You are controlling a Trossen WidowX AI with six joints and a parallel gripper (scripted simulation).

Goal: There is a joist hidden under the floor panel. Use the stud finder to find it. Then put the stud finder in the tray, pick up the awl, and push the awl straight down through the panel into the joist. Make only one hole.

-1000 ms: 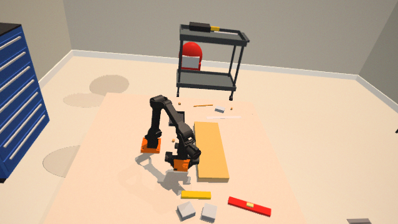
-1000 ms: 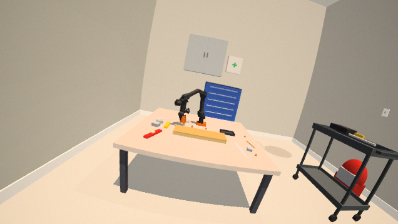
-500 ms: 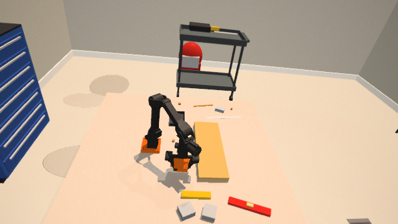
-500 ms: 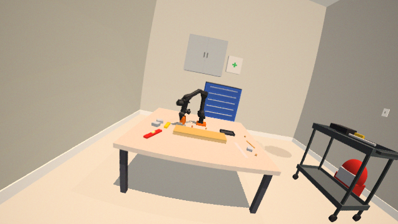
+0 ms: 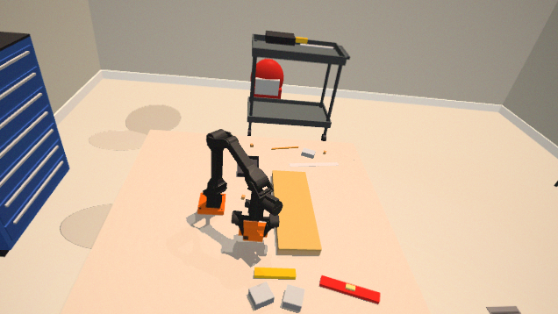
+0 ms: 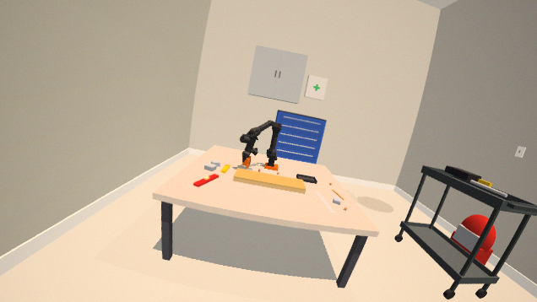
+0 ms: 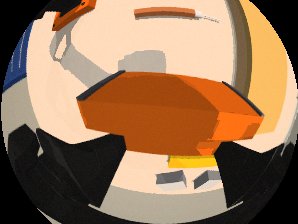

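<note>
Right now my gripper tip is 20 mm past the stud finder and 10 mm to the right of it. The rest, counted from my gripper tip: red level: 380 mm ahead, 180 mm to the right, 60 mm below; then yellow bar: 120 mm to the right, 90 mm ahead, 70 mm below; then awl: 140 mm to the left, 70 mm below, 20 mm ahead.
</note>
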